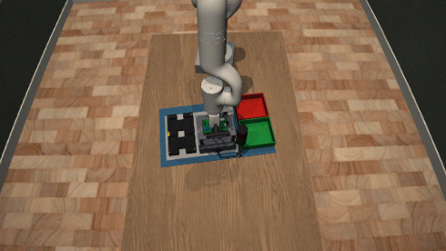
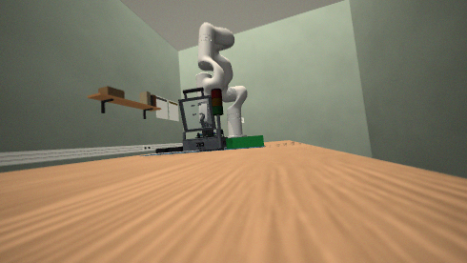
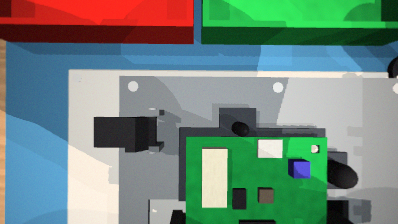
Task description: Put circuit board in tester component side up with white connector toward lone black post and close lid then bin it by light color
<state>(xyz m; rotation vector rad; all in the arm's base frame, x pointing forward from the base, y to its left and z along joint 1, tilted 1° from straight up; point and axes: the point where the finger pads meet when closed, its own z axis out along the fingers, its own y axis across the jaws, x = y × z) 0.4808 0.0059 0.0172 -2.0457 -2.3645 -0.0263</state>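
My gripper is now right at the green circuit board. The rest, counted from my hand: dark nest: 10 mm to the left, 10 mm below; then tester lid: 120 mm ahead, 20 mm to the left, 100 mm above; then green bin: 20 mm ahead, 200 mm to the left, 70 mm below.
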